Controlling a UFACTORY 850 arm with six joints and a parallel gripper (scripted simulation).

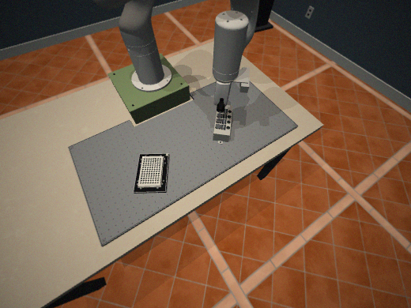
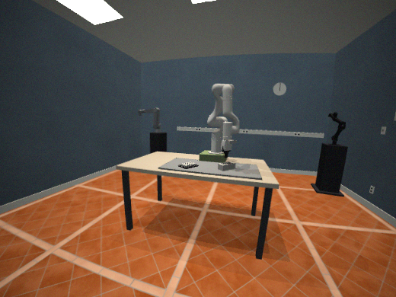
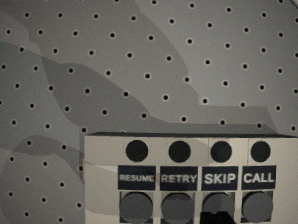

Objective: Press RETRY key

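My hand is 80 mm above the operator panel. Also, from my hand: white well plate 110 mm ahead, 340 mm to the right, 100 mm below.
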